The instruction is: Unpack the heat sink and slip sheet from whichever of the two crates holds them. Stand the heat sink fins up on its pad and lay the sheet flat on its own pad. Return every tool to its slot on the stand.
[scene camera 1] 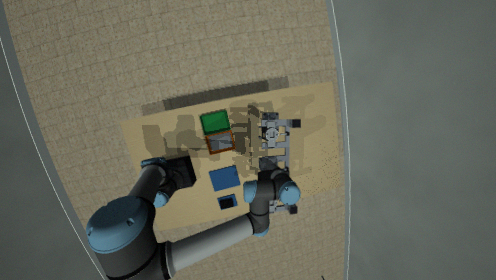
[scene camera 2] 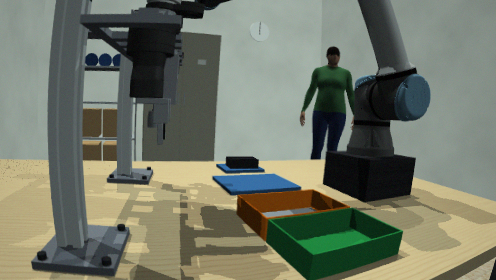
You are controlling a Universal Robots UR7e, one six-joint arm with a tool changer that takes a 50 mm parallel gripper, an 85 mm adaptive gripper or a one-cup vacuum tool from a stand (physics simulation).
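Places are measured from the arm's base along level axes (x back, y right, z up), in millimetres.
Pixels of known places: arm's base at its link origin: (scene camera 1: 172,179) (scene camera 2: 370,153).
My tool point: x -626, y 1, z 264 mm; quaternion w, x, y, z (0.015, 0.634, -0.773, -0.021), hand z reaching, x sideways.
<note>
For each thing: its top centre in the pictures, then the offset to it from my tool point. "spot": a spot on its surface instead.
- black block at its top centre: (scene camera 2: 242,158) (scene camera 1: 226,204) dx +343, dy +325, dz -331 mm
- grey slip sheet at its top centre: (scene camera 2: 292,219) (scene camera 1: 220,141) dx +259, dy -157, dz -366 mm
- green crate at its top centre: (scene camera 2: 337,226) (scene camera 1: 215,122) dx +259, dy -296, dz -328 mm
- large blue pad at a spot on its surface: (scene camera 2: 256,183) (scene camera 1: 224,176) spot: dx +299, dy +105, dz -361 mm
- round-topped tool at its top centre: (scene camera 2: 157,12) (scene camera 1: 271,134) dx -22, dy -178, dz -7 mm
- stand's bolted foot at a spot on its surface: (scene camera 2: 92,245) spot: dx -117, dy -218, dz -359 mm
The heat sink, a black block (scene camera 1: 227,202) (scene camera 2: 242,162), rests on the small blue pad (scene camera 1: 219,200) (scene camera 2: 226,169); its fins are too small to make out. The grey slip sheet (scene camera 1: 220,142) (scene camera 2: 292,213) lies inside the orange crate (scene camera 1: 207,144) (scene camera 2: 252,213). The green crate (scene camera 1: 215,121) (scene camera 2: 290,255) beside it is empty. The large blue pad (scene camera 1: 224,178) (scene camera 2: 256,183) is bare. The arm's wrist is over the tool stand (scene camera 1: 287,155) (scene camera 2: 67,125), well away from crates and pads. In scene camera 2, grey fingers show below black tool bodies; their opening and coupling to the arm cannot be told.
A round-topped tool (scene camera 1: 271,134) sits in the stand's slot on the crate side. The stand's bolted foot (scene camera 2: 92,245) stands left of the crates in scene camera 2. The black robot base (scene camera 1: 182,172) (scene camera 2: 367,175) is across the table. A person (scene camera 2: 332,90) stands behind the table.
</note>
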